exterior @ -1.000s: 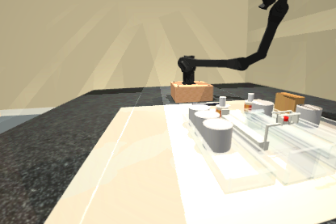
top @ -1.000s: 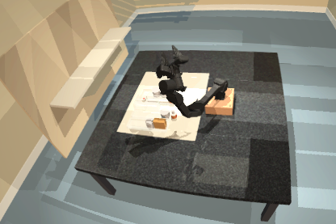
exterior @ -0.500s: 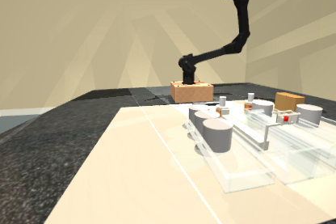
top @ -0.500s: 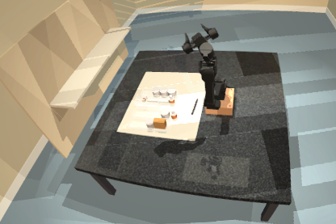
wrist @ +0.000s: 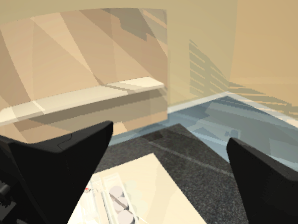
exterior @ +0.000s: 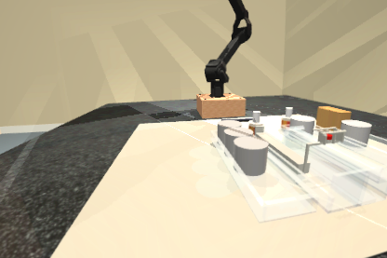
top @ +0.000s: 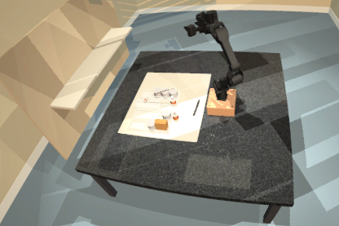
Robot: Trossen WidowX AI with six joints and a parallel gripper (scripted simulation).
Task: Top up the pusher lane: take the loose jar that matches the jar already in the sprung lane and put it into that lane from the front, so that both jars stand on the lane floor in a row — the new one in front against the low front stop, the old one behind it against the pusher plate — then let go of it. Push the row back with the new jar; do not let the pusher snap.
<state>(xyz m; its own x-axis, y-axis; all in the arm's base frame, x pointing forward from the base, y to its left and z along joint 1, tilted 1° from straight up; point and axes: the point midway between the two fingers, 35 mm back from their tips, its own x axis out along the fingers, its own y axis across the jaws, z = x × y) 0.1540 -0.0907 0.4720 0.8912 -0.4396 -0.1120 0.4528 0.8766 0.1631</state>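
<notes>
My gripper tip is now 540 mm above the cream mat, 200 mm short of it and 130 mm to the right of it. From my gripper tip the other things lie so: box (500 mm below, 370 mm to the left, 140 mm ahead); then red dot (470 mm below, 320 mm ahead, 210 mm to the left).
</notes>
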